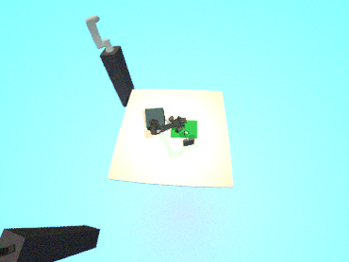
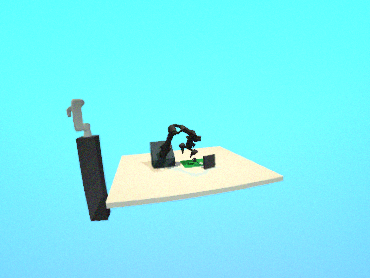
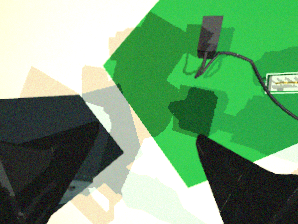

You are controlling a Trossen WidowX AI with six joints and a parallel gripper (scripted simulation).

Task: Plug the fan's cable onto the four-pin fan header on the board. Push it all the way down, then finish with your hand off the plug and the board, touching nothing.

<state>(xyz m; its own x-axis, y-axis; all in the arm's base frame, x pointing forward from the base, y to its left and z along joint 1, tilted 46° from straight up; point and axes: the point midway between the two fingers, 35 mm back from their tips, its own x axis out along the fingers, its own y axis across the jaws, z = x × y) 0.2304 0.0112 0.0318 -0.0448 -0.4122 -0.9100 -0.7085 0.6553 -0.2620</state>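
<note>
My gripper tip is 90 mm short of the fan cable plug, 60 mm above it and 50 mm to the right of it. From my gripper tip the other things lie so: four-pin fan header 130 mm ahead, 80 mm below, 40 mm to the right; green board 110 mm ahead, 100 mm below, 20 mm to the left; dark fan 170 mm to the right, 170 mm ahead, 30 mm below.
</note>
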